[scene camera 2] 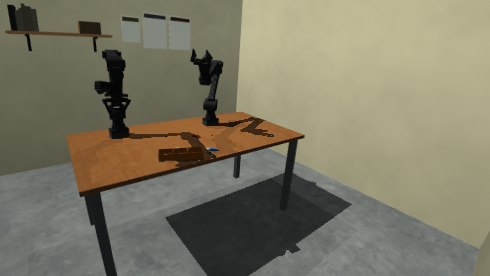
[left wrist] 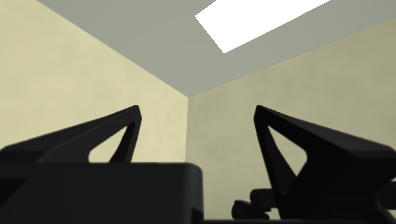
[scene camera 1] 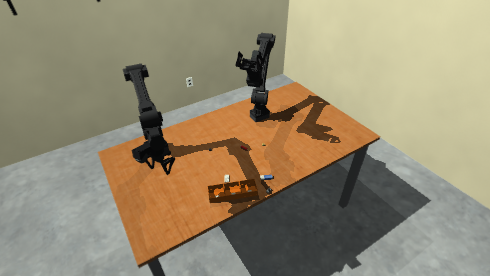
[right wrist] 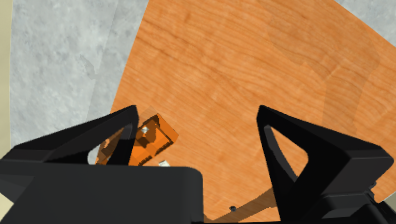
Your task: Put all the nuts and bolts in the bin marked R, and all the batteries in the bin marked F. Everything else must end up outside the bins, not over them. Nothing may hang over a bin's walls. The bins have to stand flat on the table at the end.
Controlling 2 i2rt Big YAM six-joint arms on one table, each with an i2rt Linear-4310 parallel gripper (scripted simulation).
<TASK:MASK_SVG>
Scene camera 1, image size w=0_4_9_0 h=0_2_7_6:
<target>orange bin unit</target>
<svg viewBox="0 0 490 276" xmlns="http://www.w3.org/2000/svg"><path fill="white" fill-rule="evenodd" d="M255 179L210 185L208 187L210 203L258 196Z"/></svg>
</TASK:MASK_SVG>
